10 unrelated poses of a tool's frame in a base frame.
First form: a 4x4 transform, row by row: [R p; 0 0 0 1], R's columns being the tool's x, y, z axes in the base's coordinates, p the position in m. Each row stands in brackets.
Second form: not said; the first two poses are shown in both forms.
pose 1, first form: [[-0.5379, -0.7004, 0.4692, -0.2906], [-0.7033, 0.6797, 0.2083, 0.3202], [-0.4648, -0.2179, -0.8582, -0.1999], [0, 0, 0, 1]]
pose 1, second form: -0.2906, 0.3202, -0.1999, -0.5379, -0.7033, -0.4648, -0.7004, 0.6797, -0.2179
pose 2, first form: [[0.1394, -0.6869, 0.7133, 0.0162], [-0.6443, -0.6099, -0.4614, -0.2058], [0.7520, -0.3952, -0.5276, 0.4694], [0, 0, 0, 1]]
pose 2, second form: 0.0162, -0.2058, 0.4694, 0.1394, -0.6443, 0.7520, -0.6869, -0.6099, -0.3952
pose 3, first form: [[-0.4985, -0.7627, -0.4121, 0.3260], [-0.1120, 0.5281, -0.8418, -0.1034], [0.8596, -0.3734, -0.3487, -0.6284], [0, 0, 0, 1]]
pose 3, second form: 0.3260, -0.1034, -0.6284, -0.4985, -0.1120, 0.8596, -0.7627, 0.5281, -0.3734
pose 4, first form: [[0.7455, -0.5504, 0.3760, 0.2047], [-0.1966, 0.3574, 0.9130, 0.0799], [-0.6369, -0.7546, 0.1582, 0.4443], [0, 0, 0, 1]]
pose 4, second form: 0.2047, 0.0799, 0.4443, 0.7455, -0.1966, -0.6369, -0.5504, 0.3574, -0.7546
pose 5, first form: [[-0.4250, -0.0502, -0.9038, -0.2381], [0.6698, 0.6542, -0.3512, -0.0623], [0.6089, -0.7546, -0.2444, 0.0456], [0, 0, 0, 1]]
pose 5, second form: -0.2381, -0.0623, 0.0456, -0.4250, 0.6698, 0.6089, -0.0502, 0.6542, -0.7546
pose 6, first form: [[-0.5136, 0.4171, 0.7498, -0.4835], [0.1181, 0.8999, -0.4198, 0.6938], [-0.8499, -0.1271, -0.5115, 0.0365], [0, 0, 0, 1]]
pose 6, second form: -0.4835, 0.6938, 0.0365, -0.5136, 0.1181, -0.8499, 0.4171, 0.8999, -0.1271
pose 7, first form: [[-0.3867, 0.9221, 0.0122, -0.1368], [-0.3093, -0.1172, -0.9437, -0.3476], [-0.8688, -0.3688, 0.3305, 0.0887], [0, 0, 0, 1]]
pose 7, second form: -0.1368, -0.3476, 0.0887, -0.3867, -0.3093, -0.8688, 0.9221, -0.1172, -0.3688
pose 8, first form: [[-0.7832, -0.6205, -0.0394, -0.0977], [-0.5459, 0.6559, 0.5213, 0.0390], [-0.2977, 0.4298, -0.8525, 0.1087], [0, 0, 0, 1]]
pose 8, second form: -0.0977, 0.0390, 0.1087, -0.7832, -0.5459, -0.2977, -0.6205, 0.6559, 0.4298
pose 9, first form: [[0.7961, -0.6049, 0.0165, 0.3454], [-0.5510, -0.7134, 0.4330, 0.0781], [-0.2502, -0.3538, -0.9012, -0.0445], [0, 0, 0, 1]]
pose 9, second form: 0.3454, 0.0781, -0.0445, 0.7961, -0.5510, -0.2502, -0.6049, -0.7134, -0.3538
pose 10, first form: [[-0.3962, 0.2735, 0.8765, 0.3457], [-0.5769, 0.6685, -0.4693, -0.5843], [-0.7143, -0.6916, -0.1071, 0.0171], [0, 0, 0, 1]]
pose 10, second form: 0.3457, -0.5843, 0.0171, -0.3962, -0.5769, -0.7143, 0.2735, 0.6685, -0.6916
